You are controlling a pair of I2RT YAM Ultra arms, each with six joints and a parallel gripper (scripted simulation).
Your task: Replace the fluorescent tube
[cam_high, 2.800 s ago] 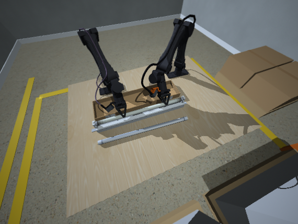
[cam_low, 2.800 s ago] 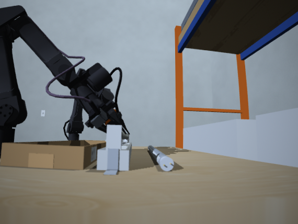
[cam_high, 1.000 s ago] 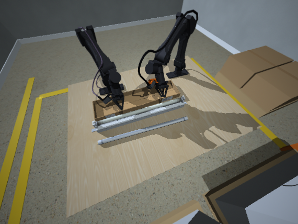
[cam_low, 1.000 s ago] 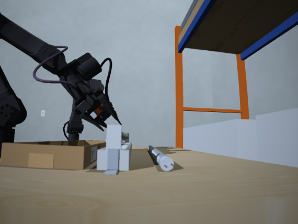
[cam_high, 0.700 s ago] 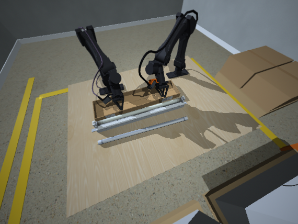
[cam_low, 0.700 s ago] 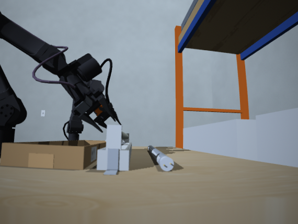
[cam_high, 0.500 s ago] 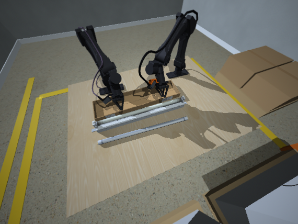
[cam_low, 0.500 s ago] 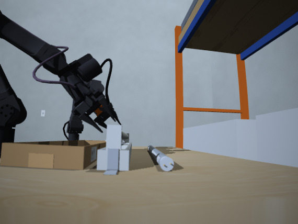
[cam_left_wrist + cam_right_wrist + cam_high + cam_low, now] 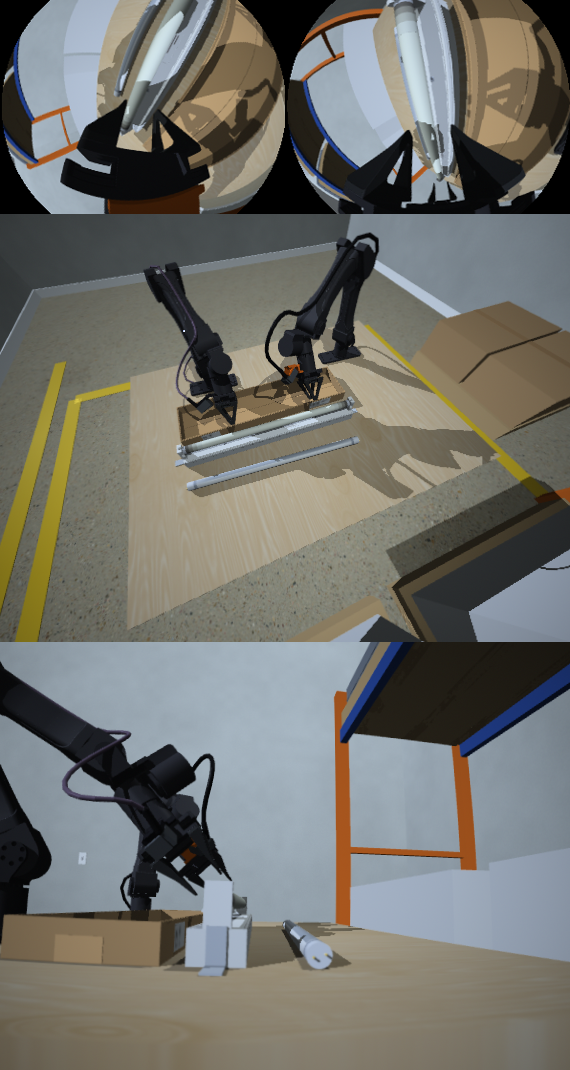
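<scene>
My right gripper is now 4 cm short of the old fluorescent tube, 12 cm to the right of it and 3 cm above it. The rest, counted from my right hand: brown carton: 10 cm behind, 13 cm to the left, 8 cm below; white fixture: 4 cm ahead, 12 cm to the left, 4 cm below; LED tube: 15 cm ahead, 11 cm to the left, 8 cm below.
My left gripper is now 4 cm short of the old fluorescent tube, 17 cm to the left of it and 4 cm above it. From my left hand the other things lie so: brown carton (10 cm behind, 16 cm to the right, 8 cm below); then white fixture (4 cm ahead, 17 cm to the right, 5 cm below); then LED tube (16 cm ahead, 18 cm to the right, 9 cm below).
</scene>
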